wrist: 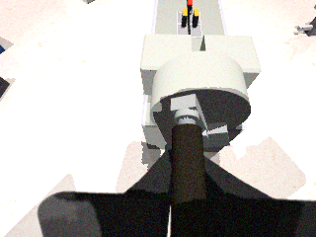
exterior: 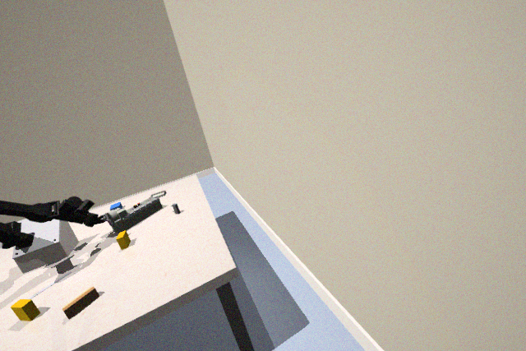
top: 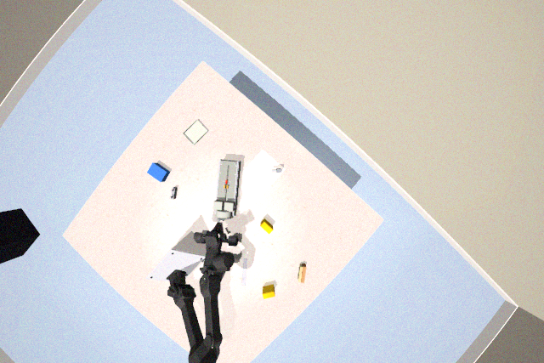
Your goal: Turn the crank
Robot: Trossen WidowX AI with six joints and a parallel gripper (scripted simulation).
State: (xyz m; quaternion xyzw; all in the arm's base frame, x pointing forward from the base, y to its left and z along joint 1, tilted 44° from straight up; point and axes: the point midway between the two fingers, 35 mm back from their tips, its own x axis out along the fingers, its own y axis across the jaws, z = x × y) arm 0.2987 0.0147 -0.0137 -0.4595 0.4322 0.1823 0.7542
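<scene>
Now: gripper tip 20 mm below the crank. Also, from my gripper tip: blue block 400 mm to the left, 90 mm behind, 70 mm below; dark brown crank handle 30 mm above, 10 mm to the right, 10 mm behind; red pointer 150 mm ahead, 110 mm to the left, 10 mm below.
</scene>
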